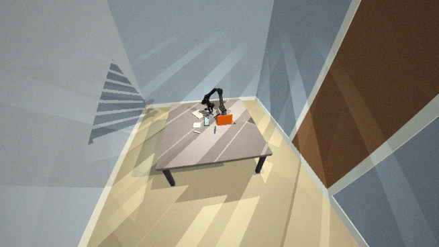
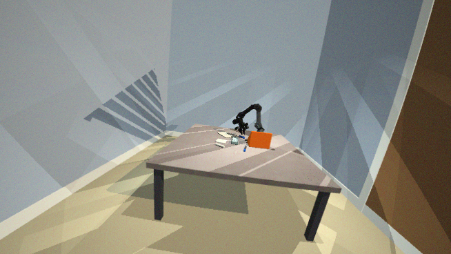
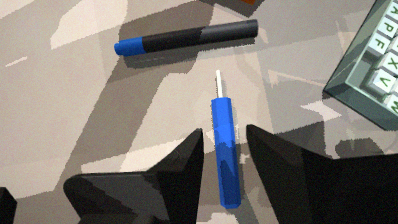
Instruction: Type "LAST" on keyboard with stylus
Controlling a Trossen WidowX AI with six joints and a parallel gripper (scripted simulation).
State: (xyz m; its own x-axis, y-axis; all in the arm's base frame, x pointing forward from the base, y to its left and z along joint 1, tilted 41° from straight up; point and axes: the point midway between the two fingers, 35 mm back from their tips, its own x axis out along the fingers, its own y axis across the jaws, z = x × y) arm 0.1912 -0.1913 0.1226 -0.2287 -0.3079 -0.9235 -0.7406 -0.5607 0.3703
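My gripper tip is 10 mm past the blue stylus, 10 mm to the right of it and 30 mm above it. The rest, counted from my gripper tip: pale sheet (210 mm ahead, 10 mm to the right, 30 mm below).
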